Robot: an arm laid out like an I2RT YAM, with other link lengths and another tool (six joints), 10 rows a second.
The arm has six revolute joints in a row. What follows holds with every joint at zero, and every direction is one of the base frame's. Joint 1 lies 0.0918 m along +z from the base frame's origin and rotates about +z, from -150 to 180 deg. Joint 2 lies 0.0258 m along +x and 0.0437 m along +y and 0.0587 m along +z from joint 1 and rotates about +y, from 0 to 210 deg. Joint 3 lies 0.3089 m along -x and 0.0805 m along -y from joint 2 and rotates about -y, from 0 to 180 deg. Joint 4 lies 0.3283 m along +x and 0.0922 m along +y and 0.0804 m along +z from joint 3 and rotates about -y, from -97 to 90 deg. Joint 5 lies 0.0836 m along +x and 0.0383 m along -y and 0.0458 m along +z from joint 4 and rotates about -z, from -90 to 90 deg. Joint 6 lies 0.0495 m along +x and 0.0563 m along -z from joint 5 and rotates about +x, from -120 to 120 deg. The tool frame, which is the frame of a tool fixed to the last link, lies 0.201 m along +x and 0.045 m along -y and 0.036 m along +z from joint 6; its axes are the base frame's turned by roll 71.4, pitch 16.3 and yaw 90 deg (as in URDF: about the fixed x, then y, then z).
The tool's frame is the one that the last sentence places.
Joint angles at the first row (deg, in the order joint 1, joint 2, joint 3, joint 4, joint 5, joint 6):
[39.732, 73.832, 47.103, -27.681, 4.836, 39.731]
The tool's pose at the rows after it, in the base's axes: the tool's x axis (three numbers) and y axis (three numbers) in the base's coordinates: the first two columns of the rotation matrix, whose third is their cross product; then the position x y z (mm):
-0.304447 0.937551 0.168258 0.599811 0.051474 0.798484 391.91 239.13 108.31
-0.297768 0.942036 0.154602 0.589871 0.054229 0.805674 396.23 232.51 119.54
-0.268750 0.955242 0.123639 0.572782 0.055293 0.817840 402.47 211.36 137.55
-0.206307 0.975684 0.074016 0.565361 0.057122 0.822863 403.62 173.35 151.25
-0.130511 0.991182 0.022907 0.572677 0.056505 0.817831 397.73 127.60 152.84
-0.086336 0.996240 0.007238 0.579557 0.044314 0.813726 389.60 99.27 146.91
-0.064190 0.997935 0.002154 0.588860 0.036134 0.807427 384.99 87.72 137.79
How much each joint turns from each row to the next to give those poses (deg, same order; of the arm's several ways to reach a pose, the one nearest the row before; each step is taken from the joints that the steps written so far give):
[-0.794, -0.441, 1.056, -0.705, -0.266, -0.878]
[-0.615, -0.616, 1.141, -1.492, 0.699, -0.620]
[-1.668, -1.753, 1.231, -2.714, 1.755, -0.966]
[-2.546, -2.549, 0.358, -3.777, 2.901, -0.613]
[-3.426, -2.987, -1.484, -3.170, 2.550, -0.615]
[-2.721, -2.808, -2.546, -0.889, 0.445, -0.531]
[-1.153, -0.803, -1.677, 0.172, 0.086, 0.086]

